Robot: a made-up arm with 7 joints. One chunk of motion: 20 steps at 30 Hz.
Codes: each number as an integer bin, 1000 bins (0 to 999) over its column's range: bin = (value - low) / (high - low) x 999, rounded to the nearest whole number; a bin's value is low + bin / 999 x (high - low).
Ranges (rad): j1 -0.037..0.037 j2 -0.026..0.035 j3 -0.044..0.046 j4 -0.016..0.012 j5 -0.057..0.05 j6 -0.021..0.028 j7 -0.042..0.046
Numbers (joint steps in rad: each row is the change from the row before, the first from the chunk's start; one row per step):
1: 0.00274 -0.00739 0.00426 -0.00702 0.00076 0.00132 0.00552
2: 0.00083 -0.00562 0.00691 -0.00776 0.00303 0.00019 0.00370
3: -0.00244 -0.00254 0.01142 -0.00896 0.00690 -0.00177 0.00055
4: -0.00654 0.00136 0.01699 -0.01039 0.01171 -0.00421 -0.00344
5: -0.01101 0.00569 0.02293 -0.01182 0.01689 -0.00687 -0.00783
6: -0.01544 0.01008 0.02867 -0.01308 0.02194 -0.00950 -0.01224
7: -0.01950 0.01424 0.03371 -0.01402 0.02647 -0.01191 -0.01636
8: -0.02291 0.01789 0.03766 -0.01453 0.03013 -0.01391 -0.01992
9: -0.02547 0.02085 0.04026 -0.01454 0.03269 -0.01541 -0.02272
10: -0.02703 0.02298 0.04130 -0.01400 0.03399 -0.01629 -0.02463
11: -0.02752 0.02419 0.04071 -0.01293 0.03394 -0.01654 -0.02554
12: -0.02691 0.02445 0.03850 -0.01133 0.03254 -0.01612 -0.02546
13: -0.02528 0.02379 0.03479 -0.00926 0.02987 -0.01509 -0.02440
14: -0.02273 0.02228 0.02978 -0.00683 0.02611 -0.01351 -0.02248
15: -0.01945 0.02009 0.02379 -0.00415 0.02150 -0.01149 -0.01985
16: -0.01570 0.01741 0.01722 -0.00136 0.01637 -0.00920 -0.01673
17: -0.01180 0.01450 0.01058 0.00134 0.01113 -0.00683 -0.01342
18: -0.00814 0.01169 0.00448 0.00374 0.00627 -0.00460 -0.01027
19: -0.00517 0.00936 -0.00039 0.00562 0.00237 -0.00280 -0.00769
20: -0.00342 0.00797 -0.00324 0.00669 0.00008 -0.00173 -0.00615
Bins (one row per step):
1: 536 305 536 320 539 455 539
2: 511 334 565 294 560 432 519
3: 467 384 615 251 597 392 483
4: 411 448 677 200 642 342 438
5: 351 519 743 149 690 288 388
6: 291 591 807 104 737 234 338
7: 236 659 863 71 779 185 291
8: 190 719 906 52 813 145 251
9: 156 767 935 52 837 114 219
10: 135 802 947 71 850 96 197
11: 128 822 940 110 849 91 187
12: 136 826 916 167 836 99 188
13: 158 815 875 240 811 120 200
14: 193 791 819 327 776 153 222
15: 237 755 752 423 733 194 251
16: 288 711 680 522 685 241 287
17: 340 663 606 619 636 289 324
18: 390 617 538 704 591 334 360
19: 430 579 484 771 554 371 389
20: 453 556 452 810 533 393 407

